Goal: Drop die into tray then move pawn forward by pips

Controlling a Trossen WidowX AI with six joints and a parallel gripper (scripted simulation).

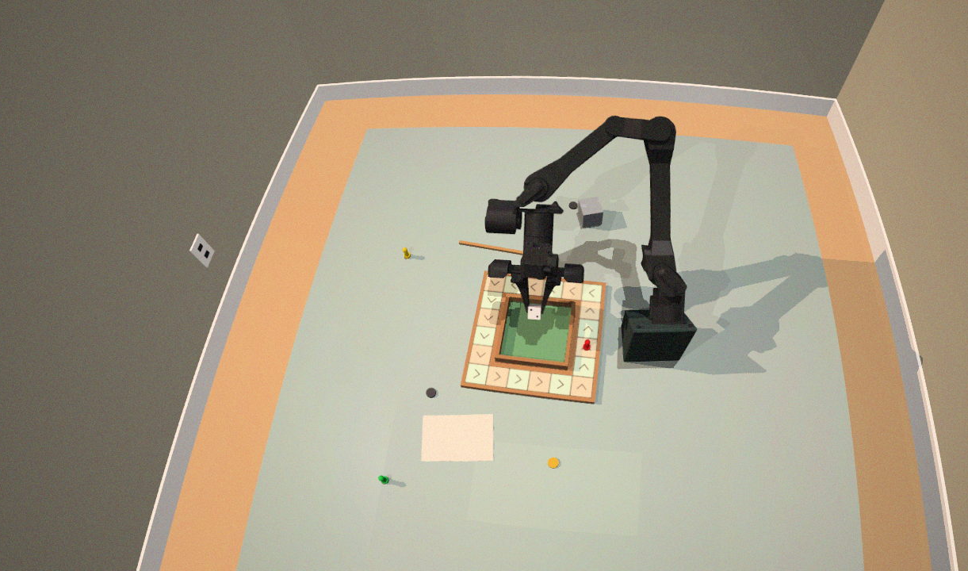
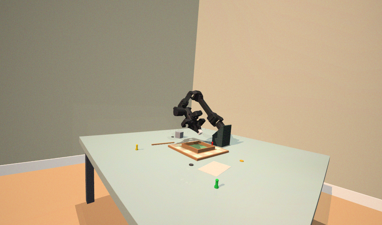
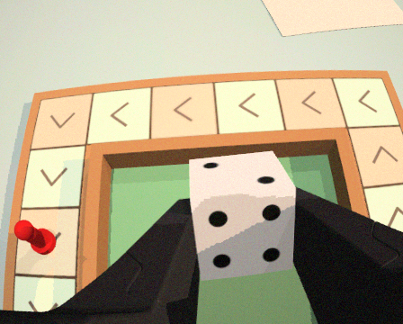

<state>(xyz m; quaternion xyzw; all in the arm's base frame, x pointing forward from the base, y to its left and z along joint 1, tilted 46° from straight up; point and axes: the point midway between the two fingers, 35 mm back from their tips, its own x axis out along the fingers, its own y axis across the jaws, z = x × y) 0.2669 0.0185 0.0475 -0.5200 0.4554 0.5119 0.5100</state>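
My gripper tip is right at the white die. From my gripper tip the other things lie so: wooden stick: 130 mm ahead, 220 mm to the right, 110 mm below; red pawn: 110 mm behind, 20 mm to the left, 90 mm below; green dice tray: 110 mm below.
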